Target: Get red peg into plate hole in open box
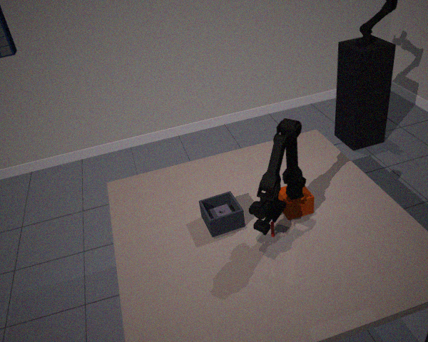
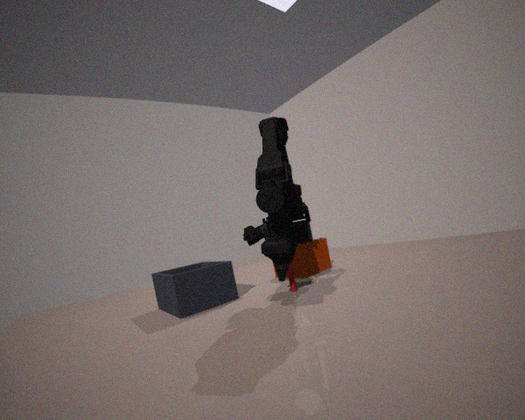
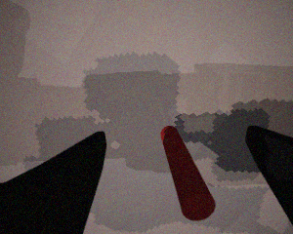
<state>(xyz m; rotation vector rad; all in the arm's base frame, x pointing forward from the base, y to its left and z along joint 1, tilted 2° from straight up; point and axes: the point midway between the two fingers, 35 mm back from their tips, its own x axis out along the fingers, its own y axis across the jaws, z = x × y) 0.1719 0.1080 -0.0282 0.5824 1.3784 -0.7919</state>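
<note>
Right now the red peg is 1 cm to the left of my gripper tip and 1 cm behind it. Round my gripper tip: dark grey box 18 cm to the right, 16 cm ahead, 1 cm below; grey plate 18 cm to the right, 16 cm ahead, 1 cm above.
</note>
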